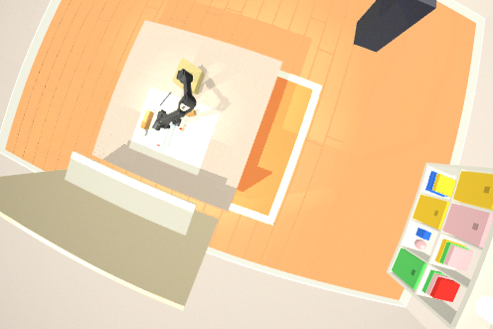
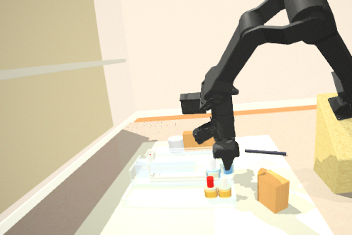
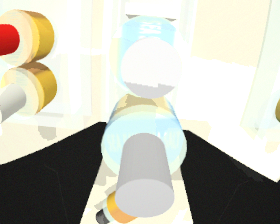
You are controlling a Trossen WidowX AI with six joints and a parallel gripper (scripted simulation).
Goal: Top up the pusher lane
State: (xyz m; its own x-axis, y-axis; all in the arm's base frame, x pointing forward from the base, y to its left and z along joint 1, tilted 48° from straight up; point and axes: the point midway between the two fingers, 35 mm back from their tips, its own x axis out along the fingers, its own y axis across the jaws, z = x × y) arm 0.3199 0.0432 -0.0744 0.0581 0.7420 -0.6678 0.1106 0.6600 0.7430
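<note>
The clear sprung lane lies 160 mm ahead of my gripper tip, 40 mm to the right of it and 30 mm below it. Round my gripper tip: dark rod: 150 mm behind, 140 mm to the right, 40 mm below.
</note>
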